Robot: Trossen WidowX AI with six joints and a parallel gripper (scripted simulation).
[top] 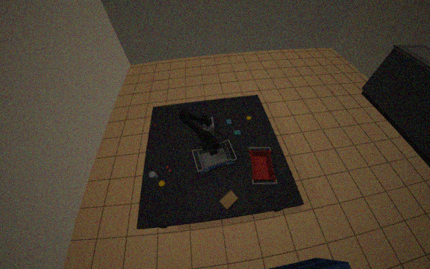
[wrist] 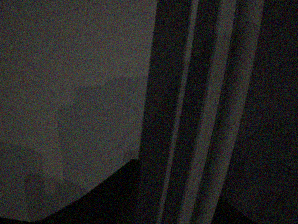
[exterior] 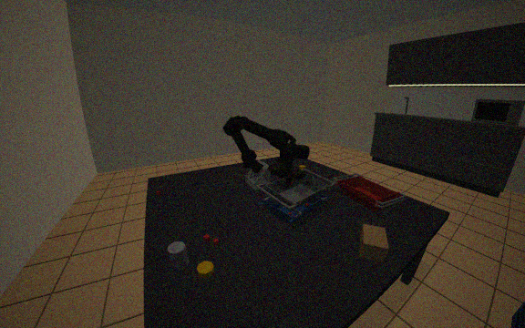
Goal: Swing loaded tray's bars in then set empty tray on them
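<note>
Now: the grey tray 7 cm ahead of my gripper tip, 1 cm to the left of it and 2 cm above it. Round my gripper tip: white disc 15 cm ahead, 52 cm to the right, 6 cm below; then tan box 43 cm ahead, 8 cm to the left, 6 cm below.
</note>
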